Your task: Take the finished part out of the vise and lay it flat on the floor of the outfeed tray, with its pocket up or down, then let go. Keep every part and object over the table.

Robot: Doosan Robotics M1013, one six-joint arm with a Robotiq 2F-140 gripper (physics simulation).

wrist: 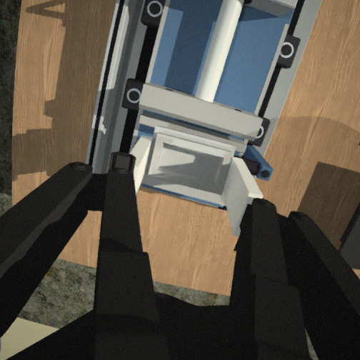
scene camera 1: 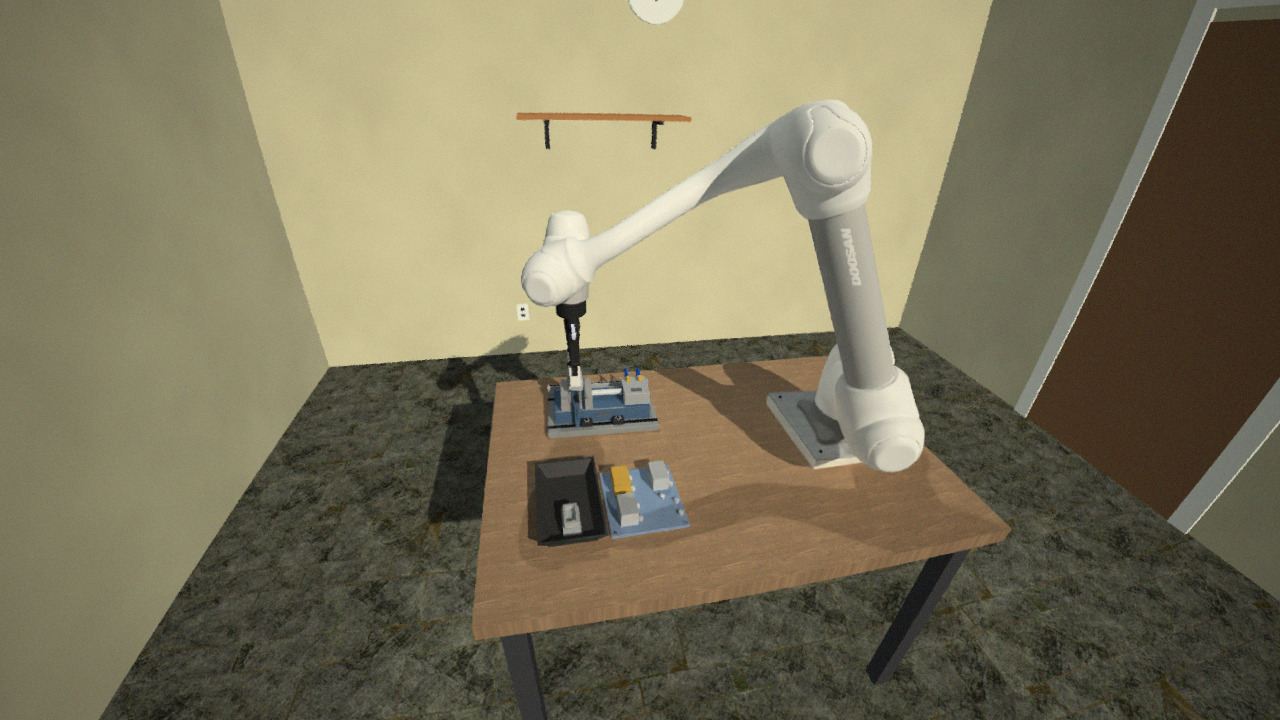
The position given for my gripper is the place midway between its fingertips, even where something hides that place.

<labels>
My gripper shows in the wrist view (188, 163) and in scene camera 1 (574, 379).
</labels>
